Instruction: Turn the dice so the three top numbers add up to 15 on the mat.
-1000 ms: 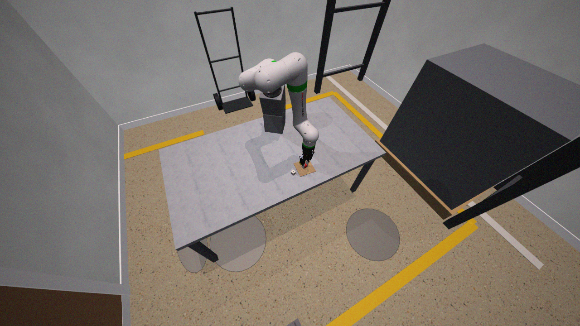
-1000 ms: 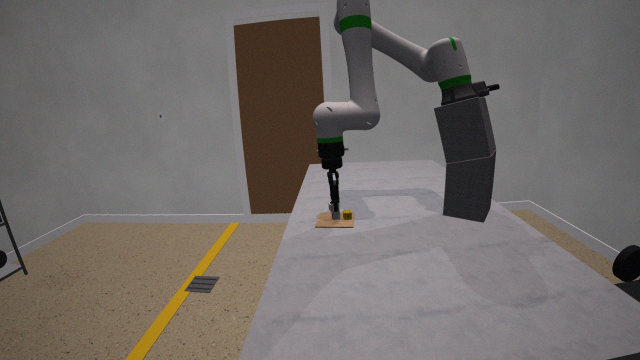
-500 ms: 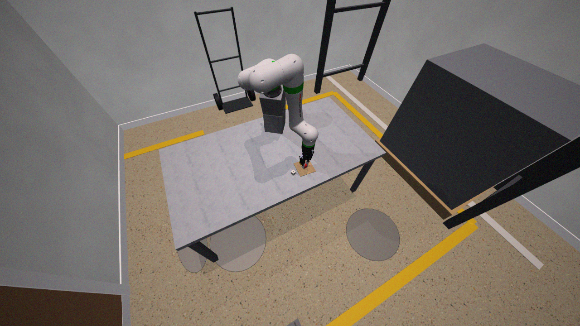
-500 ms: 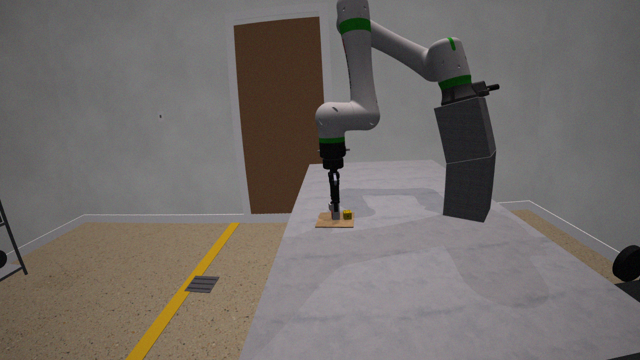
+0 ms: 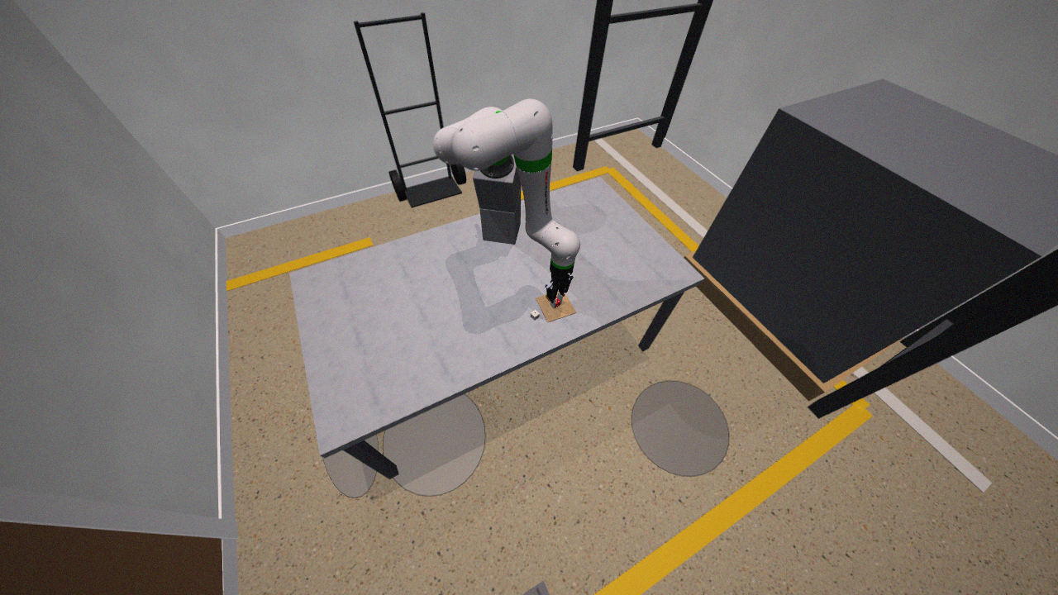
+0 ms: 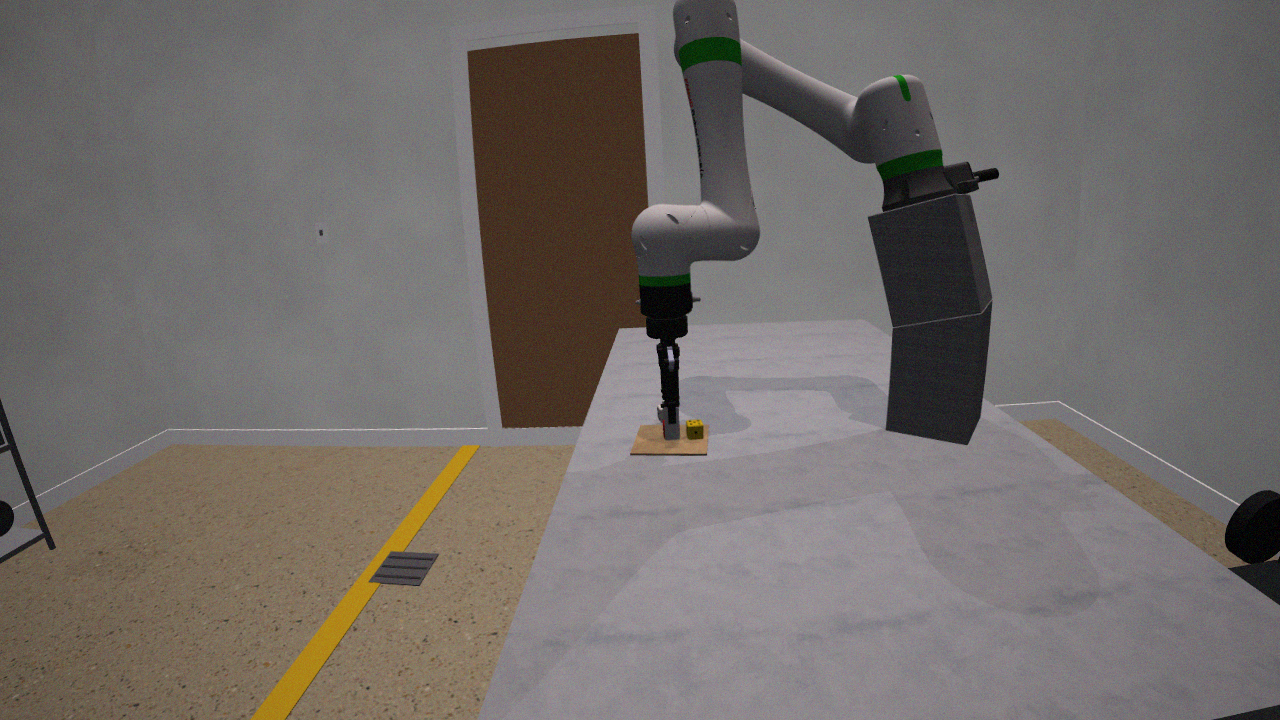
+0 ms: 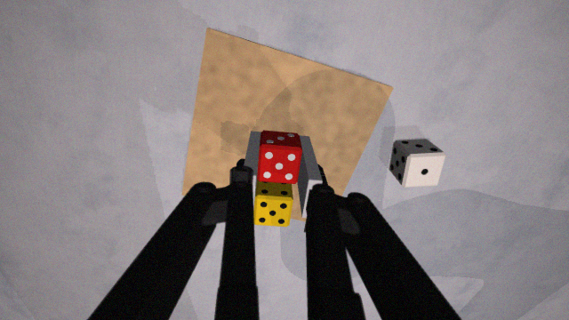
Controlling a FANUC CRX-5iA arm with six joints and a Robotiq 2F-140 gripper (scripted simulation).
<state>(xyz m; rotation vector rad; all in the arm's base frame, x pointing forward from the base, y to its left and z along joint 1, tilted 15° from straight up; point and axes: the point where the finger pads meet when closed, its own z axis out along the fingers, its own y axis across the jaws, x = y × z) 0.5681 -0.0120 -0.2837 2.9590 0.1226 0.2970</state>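
My hand is 20 mm above the red die. Also, from my hand: tan mat (40 mm below); then yellow die (50 mm behind, 20 mm below); then white die (110 mm to the right, 30 mm below, 10 mm ahead).
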